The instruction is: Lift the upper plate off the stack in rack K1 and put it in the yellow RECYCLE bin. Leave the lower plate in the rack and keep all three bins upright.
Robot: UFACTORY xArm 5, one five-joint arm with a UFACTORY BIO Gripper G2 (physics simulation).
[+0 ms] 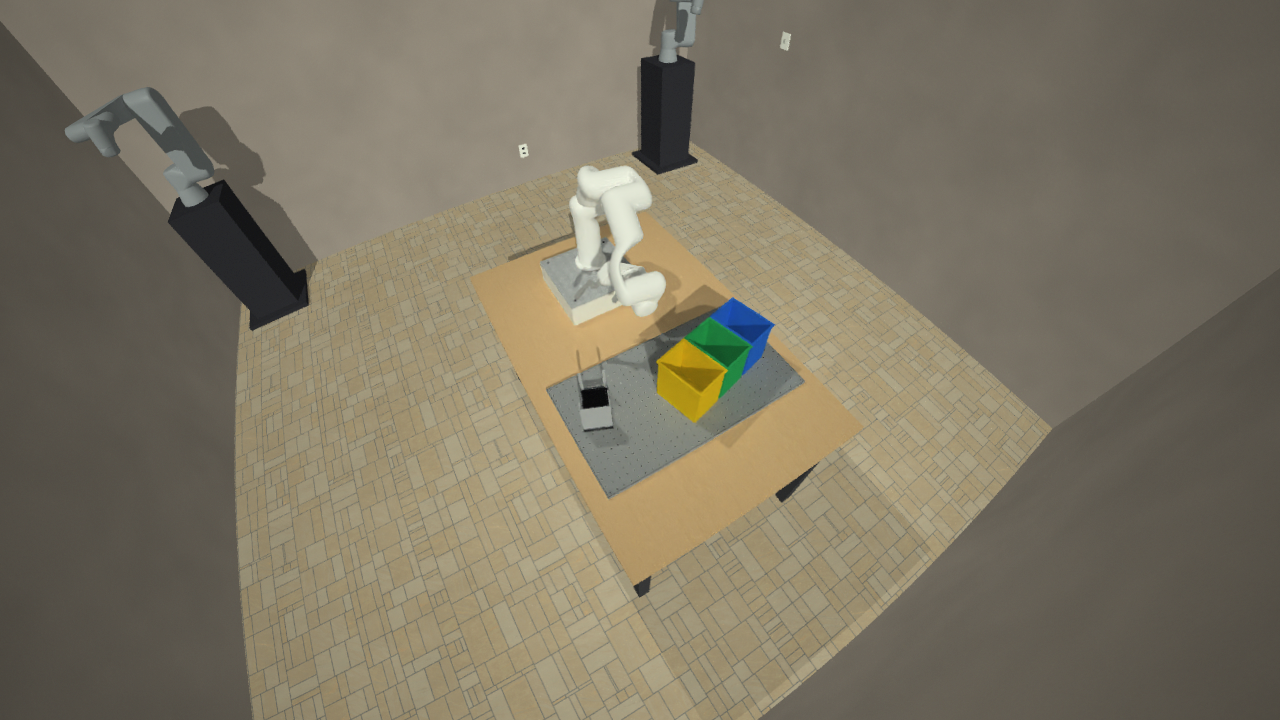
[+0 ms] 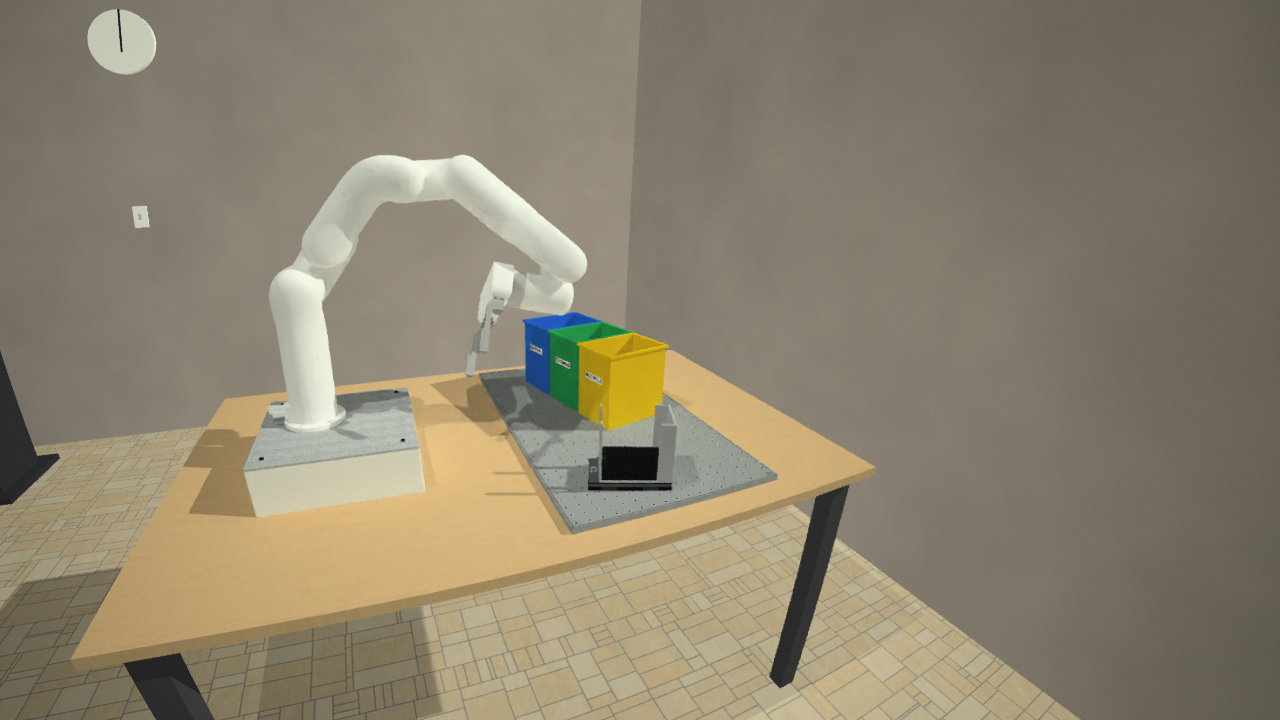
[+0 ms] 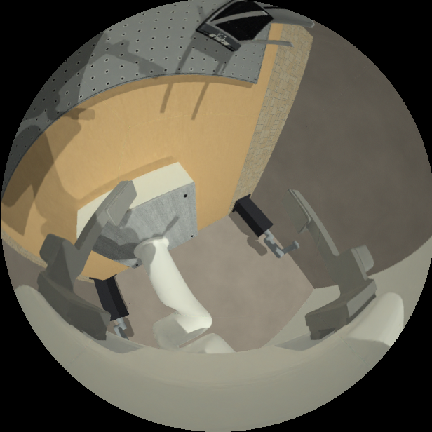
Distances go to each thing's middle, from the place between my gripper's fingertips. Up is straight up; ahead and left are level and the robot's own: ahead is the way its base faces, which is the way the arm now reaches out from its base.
I see my gripper 380 mm short of the yellow recycle bin (image 2: 625, 373), 130 mm to the right of it and 120 mm above it. The rest, counted from my hand: green bin (image 2: 564, 354): 350 mm ahead, 260 mm to the left, 120 mm below; then blue bin (image 2: 537, 341): 390 mm to the left, 310 mm ahead, 120 mm below.
